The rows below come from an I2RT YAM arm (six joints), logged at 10 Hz.
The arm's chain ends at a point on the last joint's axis. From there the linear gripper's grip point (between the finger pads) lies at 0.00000 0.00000 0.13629 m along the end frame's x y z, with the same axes.
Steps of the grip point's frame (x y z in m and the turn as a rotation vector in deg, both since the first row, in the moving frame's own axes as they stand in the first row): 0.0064 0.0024 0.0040 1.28 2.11 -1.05; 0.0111 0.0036 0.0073 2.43 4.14 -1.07; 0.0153 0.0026 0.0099 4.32 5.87 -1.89; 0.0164 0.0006 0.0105 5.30 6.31 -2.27; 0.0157 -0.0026 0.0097 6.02 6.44 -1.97
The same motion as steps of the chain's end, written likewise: 0.0014 0.0055 0.0041 1.28 2.11 -1.05; 0.0013 0.0095 0.0078 2.43 4.14 -1.07; 0.0015 0.0131 0.0110 4.32 5.87 -1.89; 0.0017 0.0135 0.0119 5.30 6.31 -2.27; 0.0007 0.0119 0.0113 6.02 6.44 -1.97
